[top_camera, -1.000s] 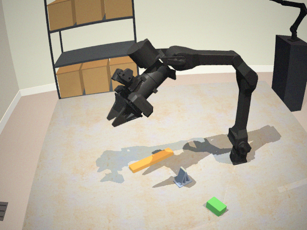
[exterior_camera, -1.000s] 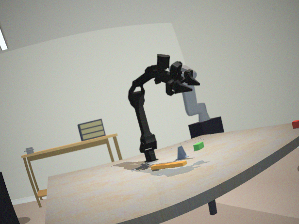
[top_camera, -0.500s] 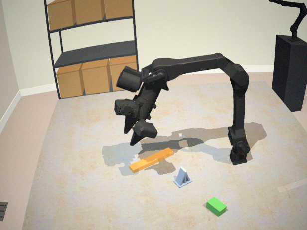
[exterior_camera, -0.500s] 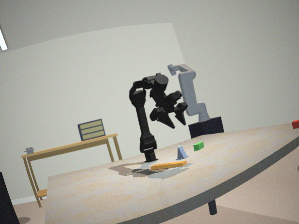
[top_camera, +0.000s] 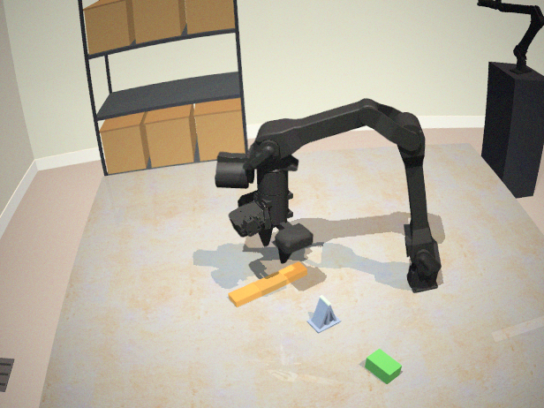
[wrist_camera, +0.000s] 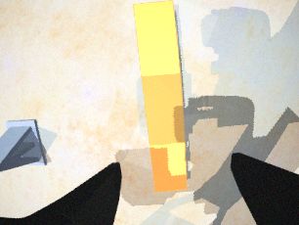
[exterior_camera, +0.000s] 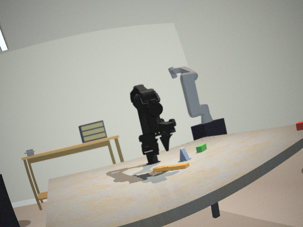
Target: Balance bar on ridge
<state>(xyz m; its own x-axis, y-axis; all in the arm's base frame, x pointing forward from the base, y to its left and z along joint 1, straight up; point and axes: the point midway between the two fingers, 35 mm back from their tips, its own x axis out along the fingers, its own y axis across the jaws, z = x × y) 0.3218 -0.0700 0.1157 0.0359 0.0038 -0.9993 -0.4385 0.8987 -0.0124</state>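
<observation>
The orange bar is 70 mm below my gripper tip, 20 mm ahead of it and 10 mm to the left of it. Round my gripper tip: green block 300 mm to the left, 170 mm behind, 60 mm below; then red block 570 mm to the left, 420 mm ahead, 60 mm below.
</observation>
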